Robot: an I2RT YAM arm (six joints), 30 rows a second.
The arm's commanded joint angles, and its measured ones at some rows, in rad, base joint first. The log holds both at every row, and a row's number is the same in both.
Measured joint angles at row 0: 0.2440 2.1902 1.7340 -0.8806 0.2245 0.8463
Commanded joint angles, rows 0 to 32: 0.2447 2.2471 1.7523 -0.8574 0.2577 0.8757; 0.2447 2.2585 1.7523 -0.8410 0.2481 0.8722; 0.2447 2.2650 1.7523 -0.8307 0.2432 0.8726; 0.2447 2.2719 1.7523 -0.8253 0.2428 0.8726; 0.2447 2.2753 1.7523 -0.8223 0.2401 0.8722; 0.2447 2.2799 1.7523 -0.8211 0.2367 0.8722; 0.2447 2.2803 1.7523 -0.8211 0.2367 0.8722; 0.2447 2.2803 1.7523 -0.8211 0.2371 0.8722; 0.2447 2.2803 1.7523 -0.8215 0.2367 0.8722; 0.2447 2.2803 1.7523 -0.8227 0.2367 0.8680; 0.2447 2.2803 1.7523 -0.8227 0.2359 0.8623; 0.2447 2.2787 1.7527 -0.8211 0.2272 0.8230; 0.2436 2.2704 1.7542 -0.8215 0.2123 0.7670; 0.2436 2.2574 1.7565 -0.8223 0.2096 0.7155; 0.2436 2.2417 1.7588 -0.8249 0.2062 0.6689; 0.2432 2.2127 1.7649 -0.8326 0.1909 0.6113; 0.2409 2.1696 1.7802 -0.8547 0.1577 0.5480; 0.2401 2.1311 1.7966 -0.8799 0.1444 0.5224; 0.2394 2.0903 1.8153 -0.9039 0.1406 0.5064; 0.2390 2.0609 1.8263 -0.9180 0.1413 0.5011; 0.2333 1.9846 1.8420 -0.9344 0.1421 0.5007; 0.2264 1.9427 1.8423 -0.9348 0.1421 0.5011; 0.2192 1.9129 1.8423 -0.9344 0.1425 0.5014; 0.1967 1.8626 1.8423 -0.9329 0.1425 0.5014; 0.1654 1.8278 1.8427 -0.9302 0.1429 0.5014; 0.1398 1.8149 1.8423 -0.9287 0.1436 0.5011; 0.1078 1.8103 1.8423 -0.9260 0.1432 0.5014; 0.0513 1.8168 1.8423 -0.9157 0.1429 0.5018; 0.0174 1.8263 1.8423 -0.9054 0.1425 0.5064; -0.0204 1.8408 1.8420 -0.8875 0.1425 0.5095; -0.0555 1.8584 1.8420 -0.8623 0.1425 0.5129; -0.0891 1.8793 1.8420 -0.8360 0.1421 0.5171; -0.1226 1.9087 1.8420 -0.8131 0.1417 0.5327
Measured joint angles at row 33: -0.0708 1.8557 1.8374 -0.8387 0.1375 0.5140
